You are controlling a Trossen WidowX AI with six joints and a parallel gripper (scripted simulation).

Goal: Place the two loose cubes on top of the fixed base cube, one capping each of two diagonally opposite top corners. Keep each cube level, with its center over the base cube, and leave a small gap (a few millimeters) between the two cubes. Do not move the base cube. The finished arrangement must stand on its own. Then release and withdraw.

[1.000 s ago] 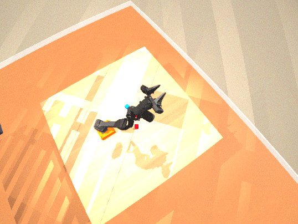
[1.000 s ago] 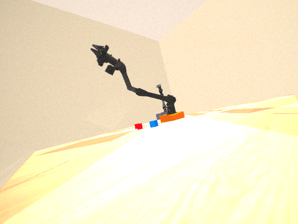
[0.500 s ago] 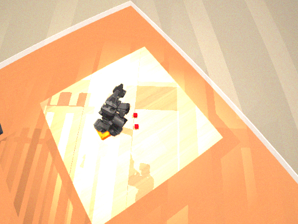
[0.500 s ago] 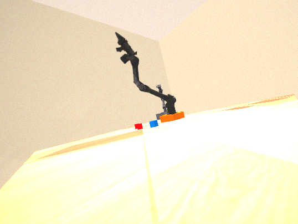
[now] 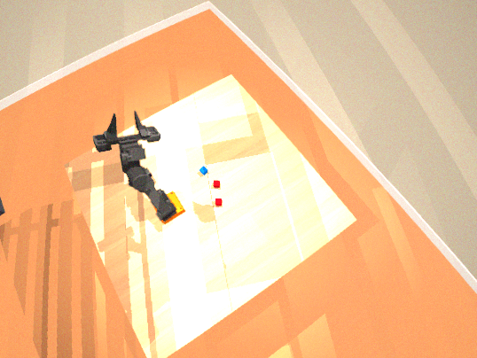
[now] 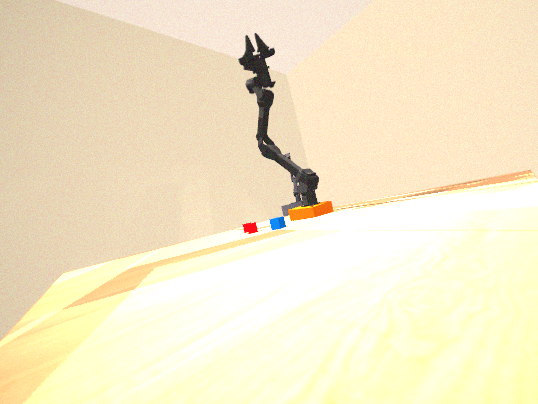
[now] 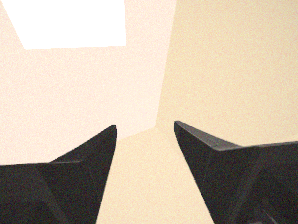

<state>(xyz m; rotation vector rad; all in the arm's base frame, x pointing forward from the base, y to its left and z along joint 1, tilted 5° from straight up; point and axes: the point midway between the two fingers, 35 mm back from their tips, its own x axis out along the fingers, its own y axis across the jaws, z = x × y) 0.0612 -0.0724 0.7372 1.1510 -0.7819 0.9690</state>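
My gripper tip is 80 cm above the blue cube, 18 cm short of it and 8 cm to the right of it.
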